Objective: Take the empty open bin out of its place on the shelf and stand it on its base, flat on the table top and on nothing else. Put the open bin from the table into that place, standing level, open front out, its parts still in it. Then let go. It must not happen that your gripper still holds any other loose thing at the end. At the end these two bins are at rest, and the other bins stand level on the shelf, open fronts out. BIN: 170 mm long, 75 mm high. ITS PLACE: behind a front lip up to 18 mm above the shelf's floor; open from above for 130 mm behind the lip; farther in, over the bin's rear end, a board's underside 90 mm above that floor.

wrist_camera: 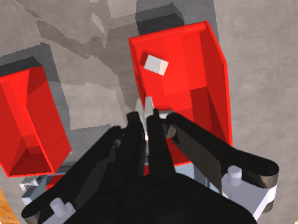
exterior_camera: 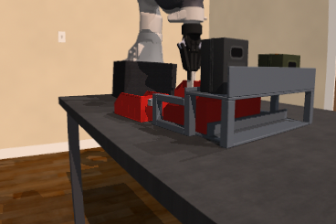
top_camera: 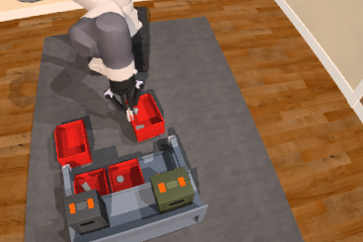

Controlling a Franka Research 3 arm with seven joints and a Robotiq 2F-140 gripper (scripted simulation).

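Right now my hand is 130 mm short of the shelf lip, 100 mm above it and 80 mm to the left of it. Also, from my hand: grey box (300 mm ahead, 210 mm to the right, 50 mm above); olive box (330 mm ahead, 40 mm above, 20 mm to the left).
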